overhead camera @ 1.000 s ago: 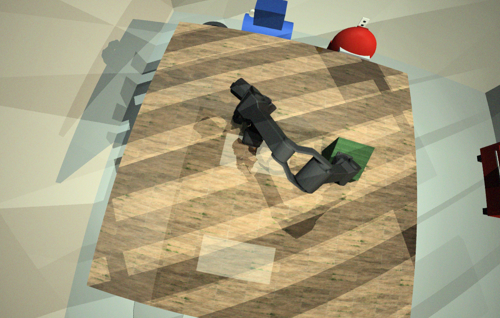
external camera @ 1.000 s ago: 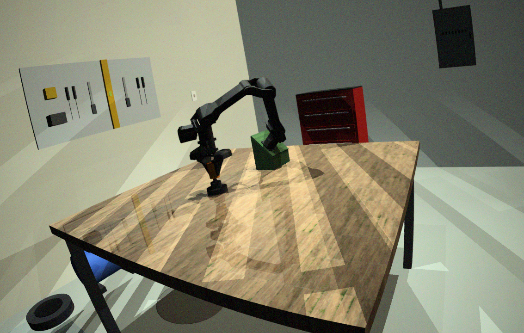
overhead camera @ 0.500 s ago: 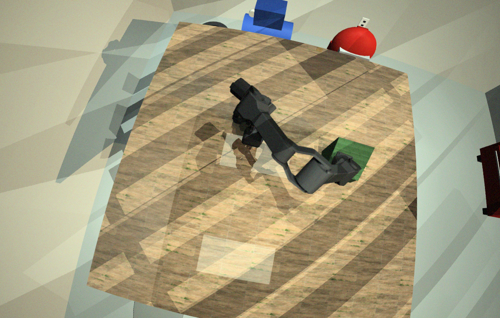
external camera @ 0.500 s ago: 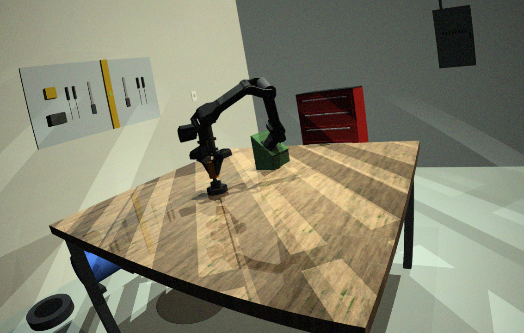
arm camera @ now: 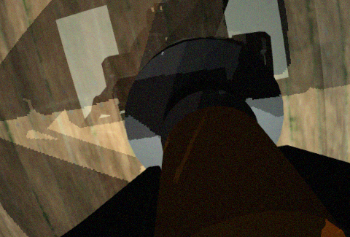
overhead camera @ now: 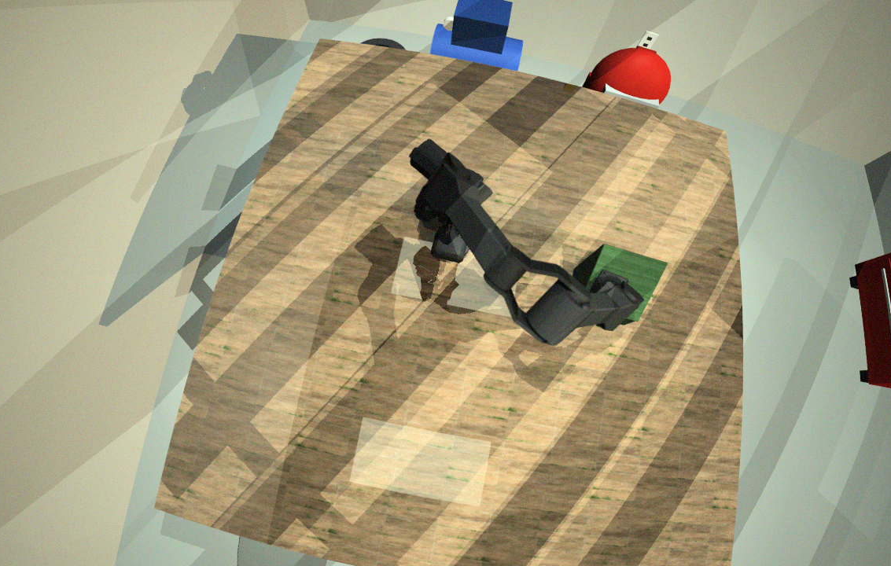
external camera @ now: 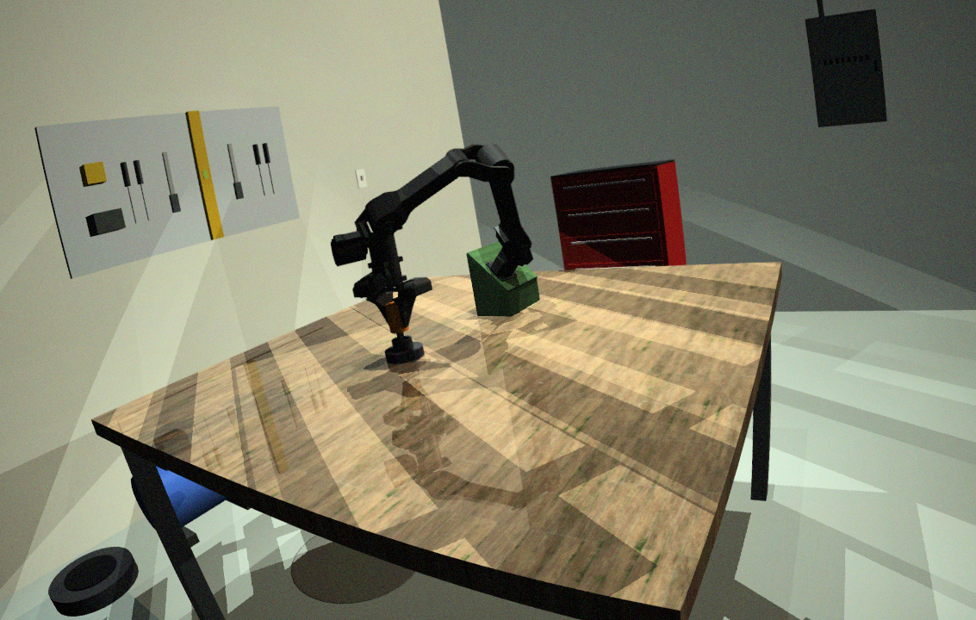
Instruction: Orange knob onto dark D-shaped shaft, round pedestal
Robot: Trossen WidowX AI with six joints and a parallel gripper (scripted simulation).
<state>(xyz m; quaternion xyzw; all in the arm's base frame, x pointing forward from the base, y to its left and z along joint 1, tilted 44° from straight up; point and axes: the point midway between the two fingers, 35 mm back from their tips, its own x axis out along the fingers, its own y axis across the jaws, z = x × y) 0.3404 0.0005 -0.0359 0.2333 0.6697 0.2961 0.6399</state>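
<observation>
My gripper tip is now 2 cm below the orange knob. Round my gripper tip: shaft 4 cm below.
</observation>
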